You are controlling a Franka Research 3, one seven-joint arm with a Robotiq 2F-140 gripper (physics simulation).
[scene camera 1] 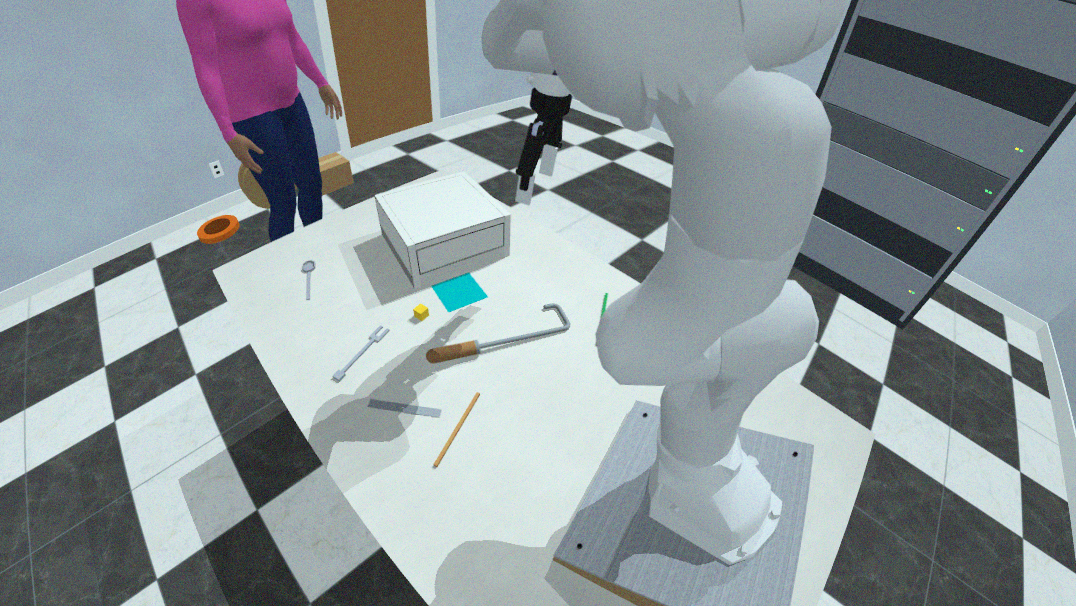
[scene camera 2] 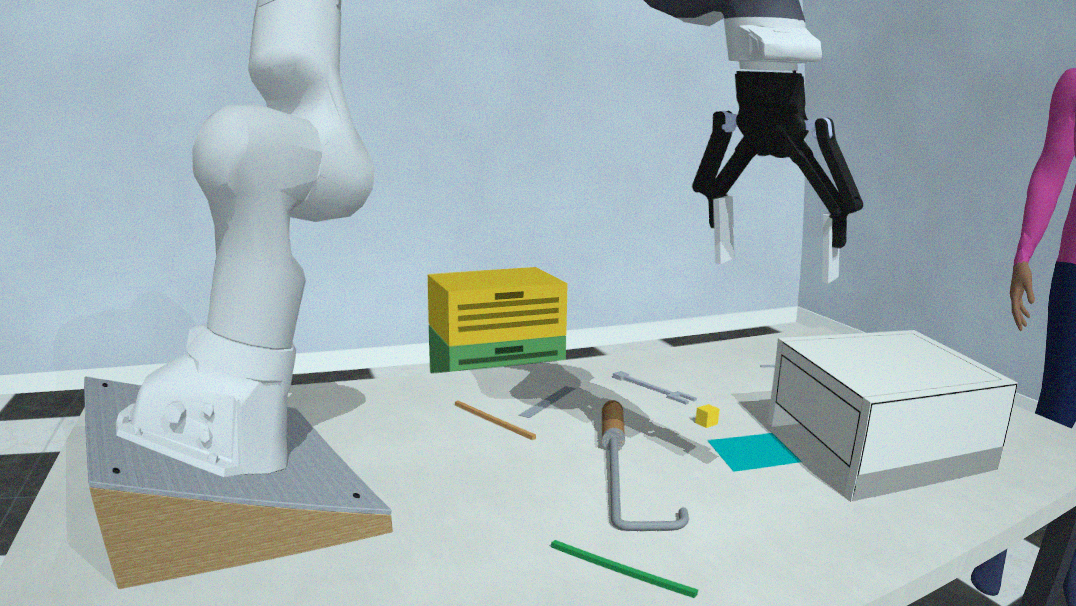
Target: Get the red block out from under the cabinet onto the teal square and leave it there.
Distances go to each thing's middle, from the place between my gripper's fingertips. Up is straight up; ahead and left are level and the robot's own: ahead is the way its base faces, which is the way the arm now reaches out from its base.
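I see where the teal square (scene camera 2: pixel 741 453) is: 290 mm below my hand, 150 mm to the left of it and 80 mm ahead of it.
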